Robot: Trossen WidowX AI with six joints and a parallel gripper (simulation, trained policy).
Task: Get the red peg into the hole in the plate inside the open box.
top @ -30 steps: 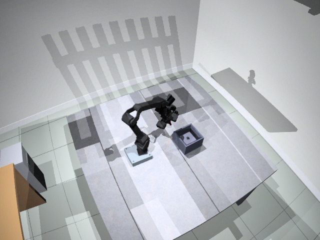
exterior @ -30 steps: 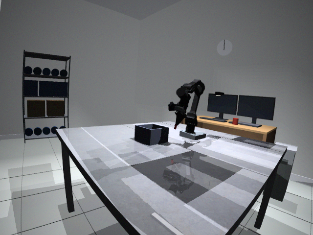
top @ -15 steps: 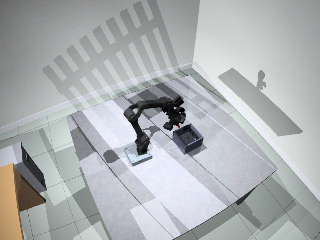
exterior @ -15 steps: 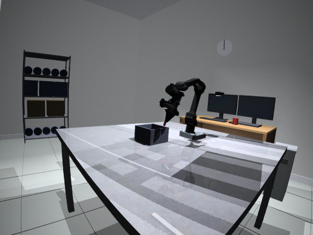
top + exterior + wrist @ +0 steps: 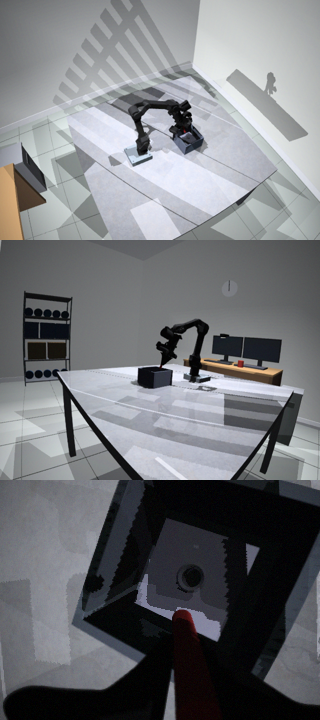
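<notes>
Right now my gripper tip is 30 mm short of the plate, 30 mm to the left of it and 80 mm above it. Round my gripper tip: box (30 mm ahead, 30 mm to the right, 100 mm below); then red peg (10 mm above).
</notes>
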